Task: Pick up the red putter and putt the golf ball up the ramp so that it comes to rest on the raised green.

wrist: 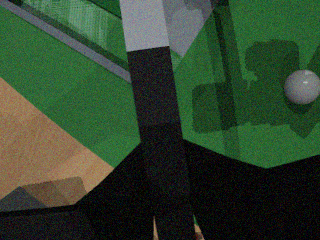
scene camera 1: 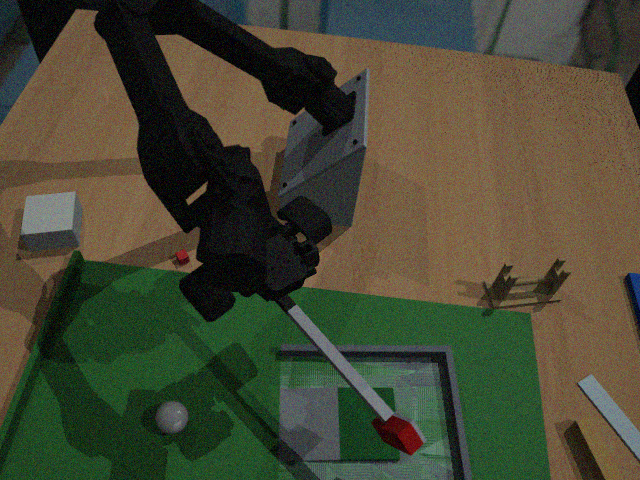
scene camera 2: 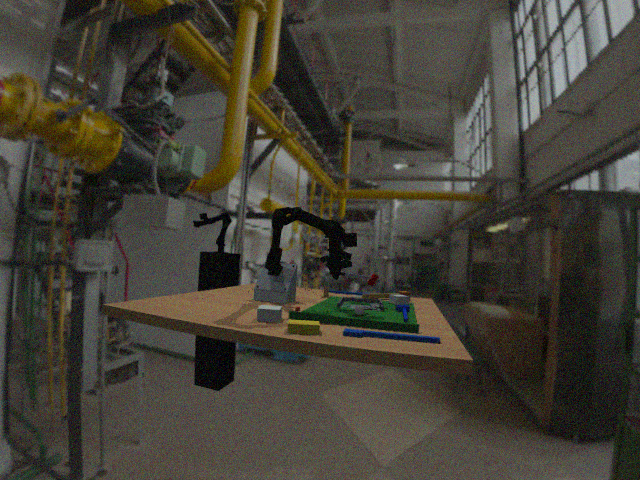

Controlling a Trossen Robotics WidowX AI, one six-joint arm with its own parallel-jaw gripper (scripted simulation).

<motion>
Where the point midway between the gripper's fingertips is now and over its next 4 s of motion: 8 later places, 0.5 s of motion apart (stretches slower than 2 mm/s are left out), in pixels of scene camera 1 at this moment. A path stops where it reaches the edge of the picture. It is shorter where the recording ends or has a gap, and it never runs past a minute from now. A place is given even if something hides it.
The gripper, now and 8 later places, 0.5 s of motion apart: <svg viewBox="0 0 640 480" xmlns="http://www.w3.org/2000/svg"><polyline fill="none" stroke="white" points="271,295 169,259 130,236 134,247 136,256 124,258 168,264 212,254 211,240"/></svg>
</motion>
